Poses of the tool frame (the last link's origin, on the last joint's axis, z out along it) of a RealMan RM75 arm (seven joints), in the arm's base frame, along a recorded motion.
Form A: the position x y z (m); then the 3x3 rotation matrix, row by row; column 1 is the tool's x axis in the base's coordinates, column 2 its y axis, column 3 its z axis. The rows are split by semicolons.
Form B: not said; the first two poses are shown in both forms.
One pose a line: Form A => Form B
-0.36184 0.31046 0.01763; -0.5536 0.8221 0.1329; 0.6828 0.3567 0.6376; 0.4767 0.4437 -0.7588 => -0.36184 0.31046 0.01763 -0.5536 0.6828 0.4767 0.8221 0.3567 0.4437
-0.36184 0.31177 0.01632; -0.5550 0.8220 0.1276; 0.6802 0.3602 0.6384; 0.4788 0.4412 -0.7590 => -0.36184 0.31177 0.01632 -0.5550 0.6802 0.4788 0.8220 0.3602 0.4412
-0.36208 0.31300 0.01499; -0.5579 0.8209 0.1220; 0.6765 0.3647 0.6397; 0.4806 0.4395 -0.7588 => -0.36208 0.31300 0.01499 -0.5579 0.6765 0.4806 0.8209 0.3647 0.4395
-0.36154 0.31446 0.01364; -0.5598 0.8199 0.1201; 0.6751 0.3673 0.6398; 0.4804 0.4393 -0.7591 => -0.36154 0.31446 0.01364 -0.5598 0.6751 0.4804 0.8199 0.3673 0.4393
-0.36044 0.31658 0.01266; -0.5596 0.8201 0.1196; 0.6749 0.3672 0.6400; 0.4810 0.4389 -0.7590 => -0.36044 0.31658 0.01266 -0.5596 0.6749 0.4810 0.8201 0.3672 0.4389
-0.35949 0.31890 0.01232; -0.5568 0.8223 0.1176; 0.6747 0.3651 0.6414; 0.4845 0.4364 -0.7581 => -0.35949 0.31890 0.01232 -0.5568 0.6747 0.4845 0.8223 0.3651 0.4364
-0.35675 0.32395 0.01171; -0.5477 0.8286 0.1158; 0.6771 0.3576 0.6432; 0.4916 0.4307 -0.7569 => -0.35675 0.32395 0.01171 -0.5477 0.6771 0.4916 0.8286 0.3576 0.4307
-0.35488 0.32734 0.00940; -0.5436 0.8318 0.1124; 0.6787 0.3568 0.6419; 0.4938 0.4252 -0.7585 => -0.35488 0.32734 0.00940 -0.5436 0.6787 0.4938 0.8318 0.3568 0.4252
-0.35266 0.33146 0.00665; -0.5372 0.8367 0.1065; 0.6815 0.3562 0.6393; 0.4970 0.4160 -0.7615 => -0.35266 0.33146 0.00665 -0.5372 0.6815 0.4970 0.8367 0.3562 0.4160
